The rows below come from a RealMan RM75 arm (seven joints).
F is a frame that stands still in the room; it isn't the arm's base.
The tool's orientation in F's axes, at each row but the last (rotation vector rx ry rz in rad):
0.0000, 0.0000, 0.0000
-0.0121, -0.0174, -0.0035
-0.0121, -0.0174, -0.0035
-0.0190, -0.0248, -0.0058
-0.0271, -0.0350, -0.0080
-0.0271, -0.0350, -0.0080
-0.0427, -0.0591, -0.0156
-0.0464, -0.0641, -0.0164
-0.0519, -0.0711, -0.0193
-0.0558, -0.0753, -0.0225
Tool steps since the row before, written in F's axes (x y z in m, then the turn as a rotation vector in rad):
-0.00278, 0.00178, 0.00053, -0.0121, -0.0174, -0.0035
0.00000, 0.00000, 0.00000, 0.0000, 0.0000, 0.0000
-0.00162, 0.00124, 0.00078, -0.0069, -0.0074, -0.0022
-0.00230, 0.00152, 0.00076, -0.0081, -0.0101, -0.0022
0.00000, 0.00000, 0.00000, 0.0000, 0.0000, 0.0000
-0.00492, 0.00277, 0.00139, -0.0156, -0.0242, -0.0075
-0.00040, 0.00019, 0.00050, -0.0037, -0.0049, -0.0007
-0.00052, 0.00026, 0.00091, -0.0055, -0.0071, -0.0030
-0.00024, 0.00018, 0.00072, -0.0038, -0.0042, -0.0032
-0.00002, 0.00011, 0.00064, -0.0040, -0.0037, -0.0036
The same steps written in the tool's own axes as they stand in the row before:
-0.00278, 0.00178, 0.00053, -0.0121, -0.0174, -0.0035
0.00000, 0.00000, 0.00000, 0.0000, 0.0000, 0.0000
-0.00161, 0.00122, 0.00082, -0.0069, -0.0074, -0.0022
-0.00229, 0.00149, 0.00085, -0.0081, -0.0101, -0.0022
0.00000, 0.00000, 0.00000, 0.0000, 0.0000, 0.0000
-0.00489, 0.00269, 0.00164, -0.0157, -0.0241, -0.0076
-0.00037, 0.00016, 0.00053, -0.0037, -0.0049, -0.0007
-0.00046, 0.00021, 0.00095, -0.0056, -0.0071, -0.0030
-0.00019, 0.00014, 0.00074, -0.0039, -0.0041, -0.0031
0.00003, 0.00007, 0.00064, -0.0042, -0.0036, -0.0035

